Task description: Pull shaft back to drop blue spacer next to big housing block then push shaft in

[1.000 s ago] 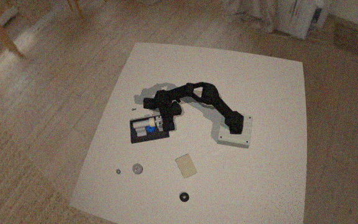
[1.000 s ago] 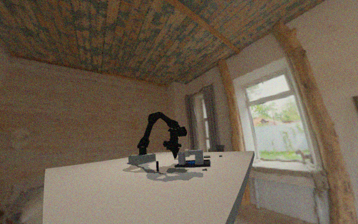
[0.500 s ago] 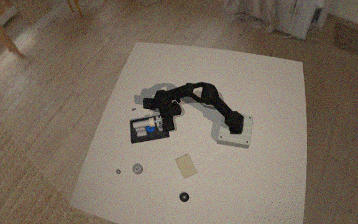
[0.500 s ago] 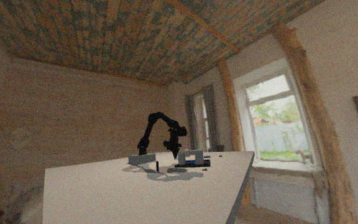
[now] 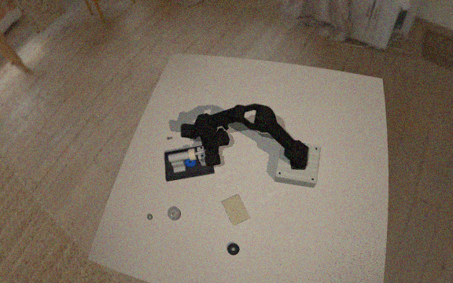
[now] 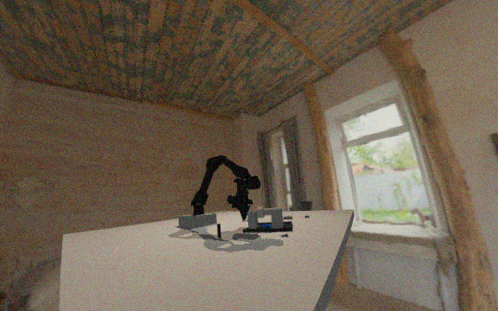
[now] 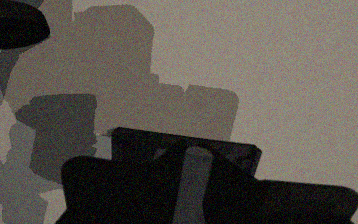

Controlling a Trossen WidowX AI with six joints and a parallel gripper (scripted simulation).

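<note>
Right now the blue spacer is 120 mm ahead of my gripper tip, 40 mm below it and 20 mm to the left of it. Also, from my gripper tip: tan card: 250 mm to the left, 110 mm behind, 40 mm below; then small screw: 240 mm ahead, 110 mm to the right, 40 mm below.
</note>
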